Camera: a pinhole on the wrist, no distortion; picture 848 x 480 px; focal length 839.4 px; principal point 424.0 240.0 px. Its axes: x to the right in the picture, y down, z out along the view. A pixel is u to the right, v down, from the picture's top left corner.
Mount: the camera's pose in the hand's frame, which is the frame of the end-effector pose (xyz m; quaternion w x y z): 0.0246 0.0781 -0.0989 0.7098 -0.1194 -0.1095 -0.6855
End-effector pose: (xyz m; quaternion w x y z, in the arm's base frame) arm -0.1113 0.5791 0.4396 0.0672 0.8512 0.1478 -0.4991
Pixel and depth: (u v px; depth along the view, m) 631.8 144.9 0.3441
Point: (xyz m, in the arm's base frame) -0.2930 0.4101 0.3177
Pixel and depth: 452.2 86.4 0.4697
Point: -0.3630 0.2767 0.3082
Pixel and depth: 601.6 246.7 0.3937
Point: -0.3053 0.3881 0.2577
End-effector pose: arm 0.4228 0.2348 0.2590 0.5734 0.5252 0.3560 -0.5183
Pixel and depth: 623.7 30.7 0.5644
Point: 0.4578 -0.2207 0.4839
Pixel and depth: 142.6 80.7 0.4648
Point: 0.7288 -0.0689 0.4651
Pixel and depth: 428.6 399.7 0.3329
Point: 0.5913 -0.0113 0.2578
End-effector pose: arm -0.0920 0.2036 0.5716 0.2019 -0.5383 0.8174 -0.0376
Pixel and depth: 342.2 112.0 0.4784
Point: -0.1860 0.4119 0.1967
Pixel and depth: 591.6 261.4 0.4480
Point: -0.0939 0.2775 0.1969
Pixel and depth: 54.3 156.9 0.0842
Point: -0.2297 0.2432 0.5563
